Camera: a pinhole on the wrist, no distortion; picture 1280 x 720 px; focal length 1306.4 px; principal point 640.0 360.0 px. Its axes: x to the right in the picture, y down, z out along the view. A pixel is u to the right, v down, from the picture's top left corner.
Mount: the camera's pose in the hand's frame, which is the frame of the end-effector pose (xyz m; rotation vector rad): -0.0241 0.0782 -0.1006 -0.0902 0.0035 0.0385
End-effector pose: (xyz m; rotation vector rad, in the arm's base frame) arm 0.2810 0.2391 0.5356 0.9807 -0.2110 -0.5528
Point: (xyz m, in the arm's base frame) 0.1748 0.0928 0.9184
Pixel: 603 633
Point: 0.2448 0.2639 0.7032
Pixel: 432 652
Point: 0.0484 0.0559 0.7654
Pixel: 361 115
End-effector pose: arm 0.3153 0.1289 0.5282 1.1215 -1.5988 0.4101
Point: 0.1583 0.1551 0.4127
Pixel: 50 460
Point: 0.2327 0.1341 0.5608
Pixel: 1110 238
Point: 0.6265 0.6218 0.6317
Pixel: behind the camera
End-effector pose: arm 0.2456 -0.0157 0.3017 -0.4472 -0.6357 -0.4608
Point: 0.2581 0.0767 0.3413
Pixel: 891 179
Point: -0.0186 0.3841 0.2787
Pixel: outside the picture
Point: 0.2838 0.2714 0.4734
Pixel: 956 696
